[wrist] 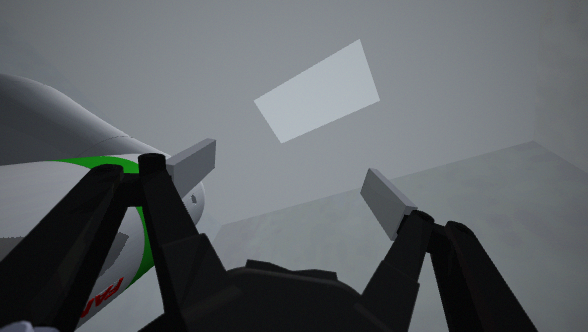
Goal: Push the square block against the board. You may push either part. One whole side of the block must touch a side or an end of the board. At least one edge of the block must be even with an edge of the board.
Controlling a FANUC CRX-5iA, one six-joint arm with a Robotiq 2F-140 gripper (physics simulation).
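Note:
My gripper (291,167) is open, with its two grey finger pads wide apart and no object between them. The square block and the board do not show in the wrist view. How far my gripper is from either of them cannot be told.
The robot's own white arm with a green band (37,200) fills the left side, close to the left finger. A bright four-sided panel (320,92) shows in a grey surface beyond the fingers. Mottled grey-green walls (500,200) show at the lower right.

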